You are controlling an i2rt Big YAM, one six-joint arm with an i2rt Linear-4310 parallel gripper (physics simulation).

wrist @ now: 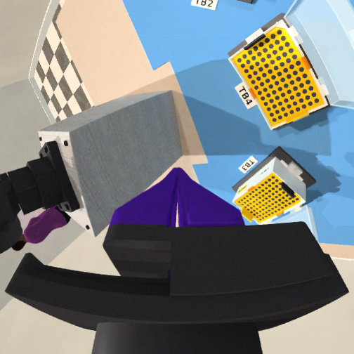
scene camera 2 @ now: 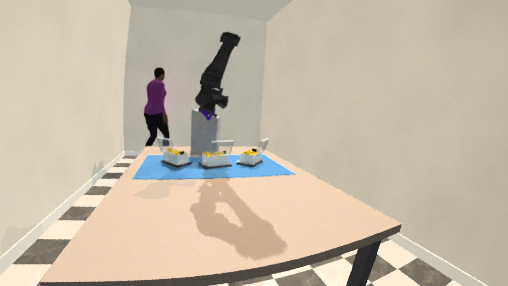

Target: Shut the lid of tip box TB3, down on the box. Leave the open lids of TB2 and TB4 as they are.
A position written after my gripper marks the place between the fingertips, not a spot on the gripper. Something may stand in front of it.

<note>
I see my gripper (wrist: 176,174) and a blue mat (scene camera 2: 151,168).
The blue mat is seen too in the wrist view (wrist: 197,46).
</note>
